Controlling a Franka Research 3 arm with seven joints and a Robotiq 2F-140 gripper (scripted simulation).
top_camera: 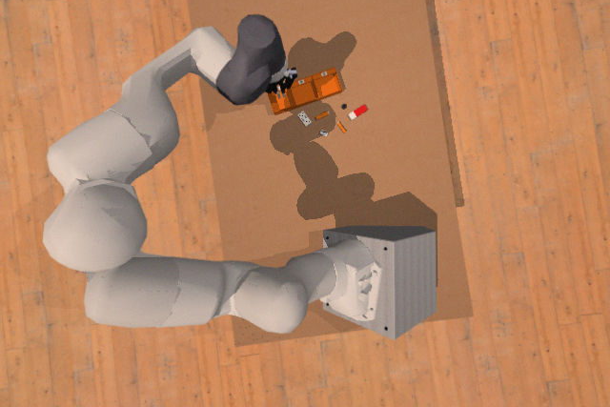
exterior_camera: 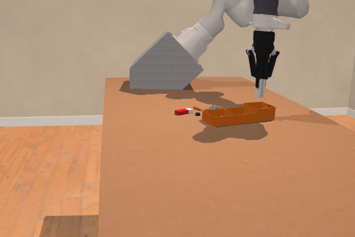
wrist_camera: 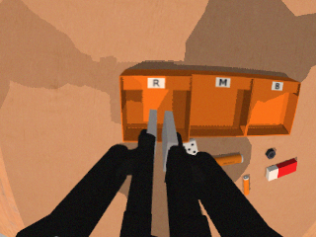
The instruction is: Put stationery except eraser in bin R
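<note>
My hand is 120 mm past the small grey piece, 140 mm to the left of it and 100 mm above it. Also, from my hand: white domino: 70 mm behind, 70 mm to the right, 100 mm below; then small black piece: 30 mm behind, 220 mm to the right, 100 mm below; then orange bin: 30 mm ahead, 80 mm to the right, 90 mm below.
</note>
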